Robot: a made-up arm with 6 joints.
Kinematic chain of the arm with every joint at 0, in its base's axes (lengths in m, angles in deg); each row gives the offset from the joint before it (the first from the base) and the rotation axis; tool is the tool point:
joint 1: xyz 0 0 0.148 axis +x
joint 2: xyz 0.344 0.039 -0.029 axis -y
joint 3: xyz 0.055 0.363 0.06 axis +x
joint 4: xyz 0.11 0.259 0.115 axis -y
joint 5: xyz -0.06 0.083 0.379 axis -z
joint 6: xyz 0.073 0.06 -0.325 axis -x
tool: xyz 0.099 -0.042 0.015
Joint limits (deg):
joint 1: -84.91..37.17
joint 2: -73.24..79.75
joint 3: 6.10..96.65
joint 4: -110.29..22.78
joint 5: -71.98..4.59
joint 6: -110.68..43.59
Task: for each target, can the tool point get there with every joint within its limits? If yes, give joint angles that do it. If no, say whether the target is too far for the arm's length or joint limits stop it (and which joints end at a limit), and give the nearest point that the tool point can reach.
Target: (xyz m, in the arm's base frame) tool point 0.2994 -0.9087 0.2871
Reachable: no: joint limits stop it (at a limit: joint 1, joint 3, joint 5, joint 6) | nearest point 0.3069 -0.2297 0.6572 | short by 0.773 m
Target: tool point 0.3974 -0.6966 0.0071
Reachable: no: joint limits stop it (at a limit: joint 1, joint 2, joint 3, joint 5) | nearest point 0.7960 -0.1750 -0.0600 | short by 0.660 m
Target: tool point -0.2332 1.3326 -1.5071
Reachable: no: too far | nearest point 0.0912 0.5860 -0.5798 | short by 1.234 m
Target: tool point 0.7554 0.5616 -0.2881
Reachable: yes | joints -33.55 -48.65 17.58 -21.05 -1.82 -14.20
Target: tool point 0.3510 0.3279 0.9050
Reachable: yes | joints 26.44 18.18 50.35 -75.44 -60.71 -72.69
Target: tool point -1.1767 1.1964 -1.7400
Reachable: no: too far | nearest point -0.0477 0.4574 -0.5739 | short by 1.783 m
